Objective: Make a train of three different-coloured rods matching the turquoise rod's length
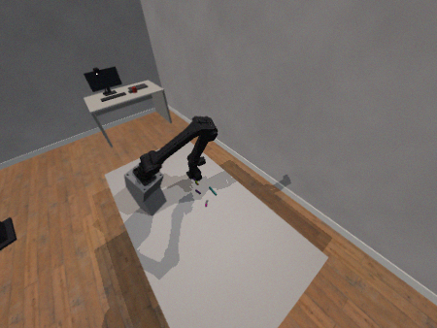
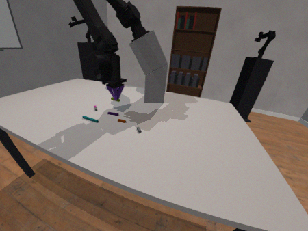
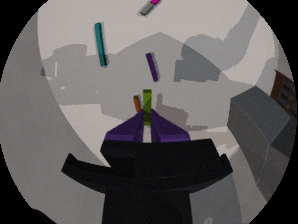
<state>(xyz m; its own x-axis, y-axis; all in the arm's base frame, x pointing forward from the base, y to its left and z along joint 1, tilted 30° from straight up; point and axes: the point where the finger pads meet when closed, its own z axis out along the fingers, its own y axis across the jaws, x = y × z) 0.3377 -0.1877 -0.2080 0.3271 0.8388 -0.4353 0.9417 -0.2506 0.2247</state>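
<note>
My hand is 13 cm to the left of the turquoise rod, 10 cm above it and 6 cm short of it. The rest, counted from my hand: purple rod (10 cm below, 4 cm to the right, 2 cm behind); then lime rod (1 cm to the right, 1 cm below); then orange rod (10 cm below, 4 cm ahead, 3 cm to the left).
</note>
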